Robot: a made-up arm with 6 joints.
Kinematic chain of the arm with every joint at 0, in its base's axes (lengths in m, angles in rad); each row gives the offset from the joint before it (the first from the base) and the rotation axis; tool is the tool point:
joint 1: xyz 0 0 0.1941 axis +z
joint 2: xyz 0 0.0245 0 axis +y
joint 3: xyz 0 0 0.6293 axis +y
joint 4: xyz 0 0 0.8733 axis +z
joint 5: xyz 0 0 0 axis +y
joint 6: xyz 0 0 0.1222 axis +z
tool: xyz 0 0 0
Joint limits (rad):
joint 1: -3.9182..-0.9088
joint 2: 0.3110..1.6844
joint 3: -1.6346..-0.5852
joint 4: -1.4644..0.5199
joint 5: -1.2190..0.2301
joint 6: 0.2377..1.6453
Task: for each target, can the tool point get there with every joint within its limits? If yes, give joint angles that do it. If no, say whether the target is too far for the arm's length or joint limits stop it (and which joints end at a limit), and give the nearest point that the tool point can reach.
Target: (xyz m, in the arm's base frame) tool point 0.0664 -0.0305 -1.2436
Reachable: no: joint limits stop it (at a limit: joint 2, joint 3, joint 5) | nearest point 0.6574 -0.3020 0.9060 | short by 2.246 m
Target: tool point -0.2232 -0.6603 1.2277
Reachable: yes | joints -2.0023 1.4224 -1.2509 -0.4942 -1.0050 0.3996
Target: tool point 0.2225 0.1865 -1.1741
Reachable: no: joint limits stop it (at a limit: joint 2, joint 3, joint 5) | nearest point 0.5545 0.4647 0.9060 | short by 2.125 m
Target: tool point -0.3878 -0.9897 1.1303
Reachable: yes | joints -2.0418 1.4479 -0.9499 -1.2119 -0.7625 0.7867
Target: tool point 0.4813 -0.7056 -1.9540
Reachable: no: too far | nearest point 0.8125 -1.1911 0.5495 | short by 2.572 m
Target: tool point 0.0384 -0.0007 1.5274
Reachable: yes | joints -1.2675 0.7867 -1.1998 -0.2893 -0.3498 0.8963
